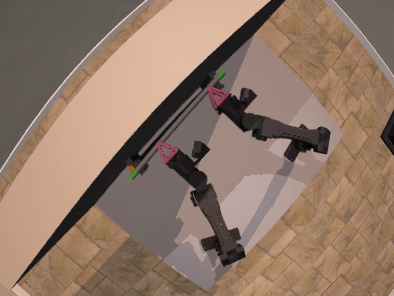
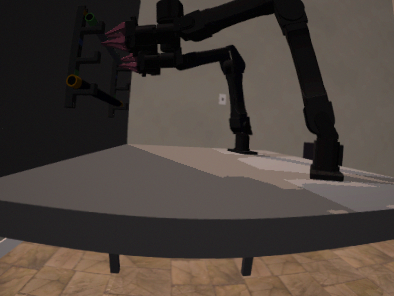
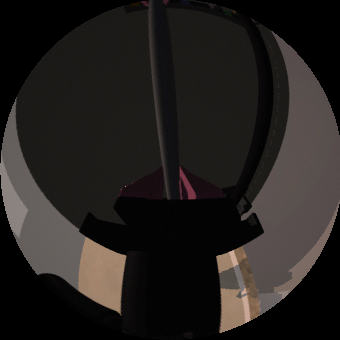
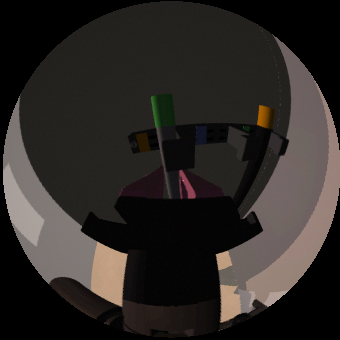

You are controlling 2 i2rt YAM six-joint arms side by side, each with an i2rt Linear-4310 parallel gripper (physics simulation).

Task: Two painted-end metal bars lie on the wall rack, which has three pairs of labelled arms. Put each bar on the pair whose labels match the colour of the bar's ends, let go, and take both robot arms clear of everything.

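Places are measured from the left arm's base along level axes (x back, y right, z up), in millimetres.
Pixels of known places: left gripper, fingertip midpoint: [image 1: 157, 142] [image 2: 101, 40] [image 3: 171, 169]; right gripper, fingertip midpoint: [image 1: 207, 87] [image 2: 118, 63]; left arm's base, origin of the base link: [image 2: 324, 173]; right arm's base, origin of the base link: [image 1: 297, 142] [image 2: 241, 152].
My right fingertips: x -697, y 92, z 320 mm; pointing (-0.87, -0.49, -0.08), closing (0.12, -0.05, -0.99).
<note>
For each thing: its top centre in the pictures, then the offset to it from my right fingertips. Level surfaces: height alone.
- green-ended bar, middle of its top: [image 3: 152, 86] [image 4: 174, 224] [image 2: 111, 47] [image 1: 177, 122] dx +90, dy -138, dz +11 mm
- orange-ended bar, middle of its top: [image 3: 259, 105] [image 2: 103, 92] [image 4: 226, 212] [image 1: 173, 124] dx +86, dy -148, dz -134 mm
- grey table, its level: dz -320 mm
The green-ended bar [image 1: 132, 175] [image 2: 94, 21] [image 3: 164, 75] [image 4: 162, 111] lies along the top pair of arms, beside the orange labels. The orange-ended bar [image 1: 131, 169] [image 2: 102, 95] [image 3: 265, 75] [image 4: 265, 117] rests on the bottom pair, beside the green labels. The wall rack [image 2: 70, 95] [image 4: 215, 134] shows a blue label at its middle arm. My left gripper [image 1: 159, 144] [image 2: 104, 38] [image 3: 171, 169] is shut on the green-ended bar. My right gripper [image 1: 209, 88] [image 2: 120, 62] [image 4: 171, 168] is shut on the same bar nearer its other end. The contact is partly hidden by the gripper bodies.
The dark wall [image 2: 30, 125] stands right behind the rack. The grey table [image 1: 125, 200] [image 2: 125, 190] lies below it and carries both arm bases. The middle pair of arms [image 2: 90, 58] holds no bar and lies between the two bars.
</note>
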